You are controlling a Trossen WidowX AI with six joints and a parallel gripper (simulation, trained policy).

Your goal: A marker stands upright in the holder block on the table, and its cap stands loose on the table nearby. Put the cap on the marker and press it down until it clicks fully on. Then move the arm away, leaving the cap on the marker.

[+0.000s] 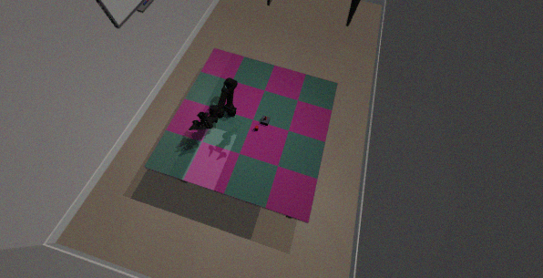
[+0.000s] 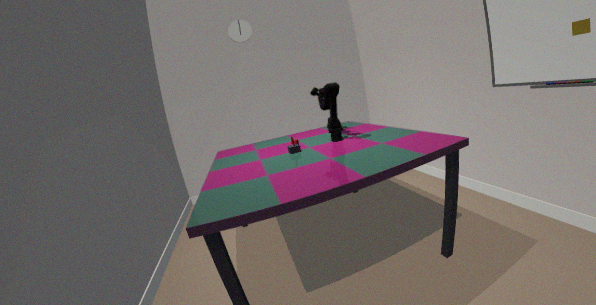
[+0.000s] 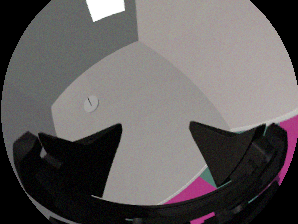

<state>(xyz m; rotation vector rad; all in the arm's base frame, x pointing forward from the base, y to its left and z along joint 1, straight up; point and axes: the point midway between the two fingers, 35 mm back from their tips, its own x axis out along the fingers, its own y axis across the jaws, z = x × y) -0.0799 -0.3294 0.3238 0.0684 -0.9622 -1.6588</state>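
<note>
Now: gripper tip 35 cm short of the red cap, 28 cm to the right of it and 31 cm above it. Round my gripper tip: holder block: 40 cm ahead, 38 cm to the left, 32 cm below.
</note>
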